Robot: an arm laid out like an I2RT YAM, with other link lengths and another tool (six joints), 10 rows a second.
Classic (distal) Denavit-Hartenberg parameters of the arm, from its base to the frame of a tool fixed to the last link. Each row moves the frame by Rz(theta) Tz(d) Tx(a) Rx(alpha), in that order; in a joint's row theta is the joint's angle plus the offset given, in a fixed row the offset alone. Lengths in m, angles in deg.
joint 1: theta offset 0; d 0.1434; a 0.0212; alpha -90
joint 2: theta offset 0; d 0; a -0.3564; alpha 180
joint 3: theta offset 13.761; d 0; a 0.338; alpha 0
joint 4: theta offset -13.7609; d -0.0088; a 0.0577; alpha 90
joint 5: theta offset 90; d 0.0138; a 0; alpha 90
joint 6: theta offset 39; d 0.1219; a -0.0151; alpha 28
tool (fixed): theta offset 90; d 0.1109; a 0; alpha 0
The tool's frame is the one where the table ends.
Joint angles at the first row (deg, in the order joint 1, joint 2, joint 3, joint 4, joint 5, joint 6):
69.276, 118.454, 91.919, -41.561, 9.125, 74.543
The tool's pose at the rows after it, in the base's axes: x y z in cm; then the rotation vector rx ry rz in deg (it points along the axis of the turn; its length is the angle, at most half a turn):
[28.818 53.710 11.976 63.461 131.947 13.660]
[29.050 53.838 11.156 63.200 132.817 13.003]
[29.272 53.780 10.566 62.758 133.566 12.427]
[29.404 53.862 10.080 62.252 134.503 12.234]
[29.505 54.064 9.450 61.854 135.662 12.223]
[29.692 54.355 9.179 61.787 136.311 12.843]
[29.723 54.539 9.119 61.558 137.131 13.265]
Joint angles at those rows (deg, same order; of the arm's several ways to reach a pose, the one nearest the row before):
68.926, 119.525, 92.553, -41.605, 8.185, 73.996
68.467, 120.443, 92.838, -41.495, 7.311, 73.472
68.007, 120.967, 92.859, -41.473, 6.590, 72.794
67.614, 121.404, 92.903, -41.320, 5.693, 72.051
67.199, 121.973, 92.925, -40.905, 4.536, 71.330
66.872, 122.279, 92.969, -40.250, 3.749, 70.850
66.609, 122.343, 93.054, -40.074, 2.874, 70.346

